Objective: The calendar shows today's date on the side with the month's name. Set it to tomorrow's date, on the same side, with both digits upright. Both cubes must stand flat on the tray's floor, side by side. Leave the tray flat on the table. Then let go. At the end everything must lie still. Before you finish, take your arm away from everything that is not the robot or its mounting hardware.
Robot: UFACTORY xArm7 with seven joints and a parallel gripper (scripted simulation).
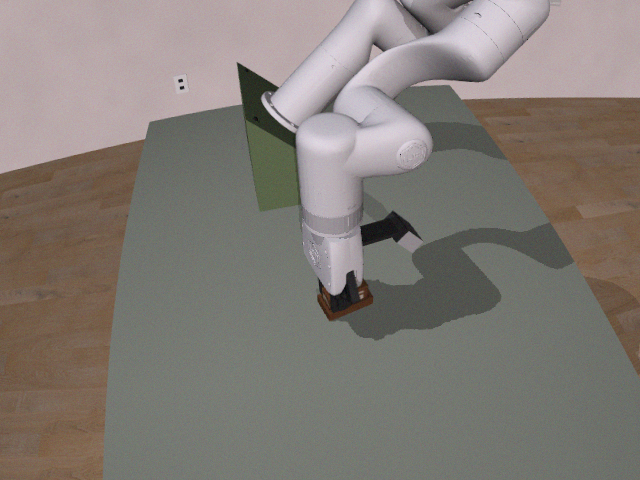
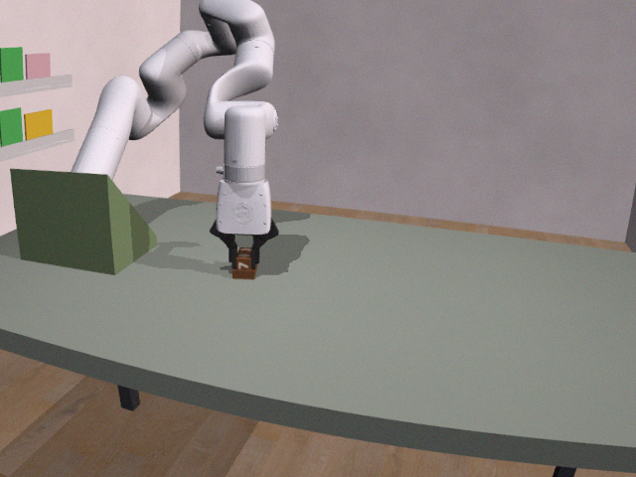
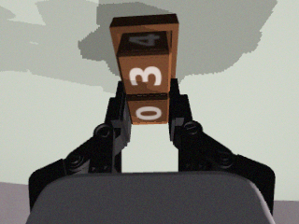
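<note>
Now: hand 10 mm above the brown cube. Round my hand: tray (30 mm below, 20 mm to the left, 10 mm behind).
</note>
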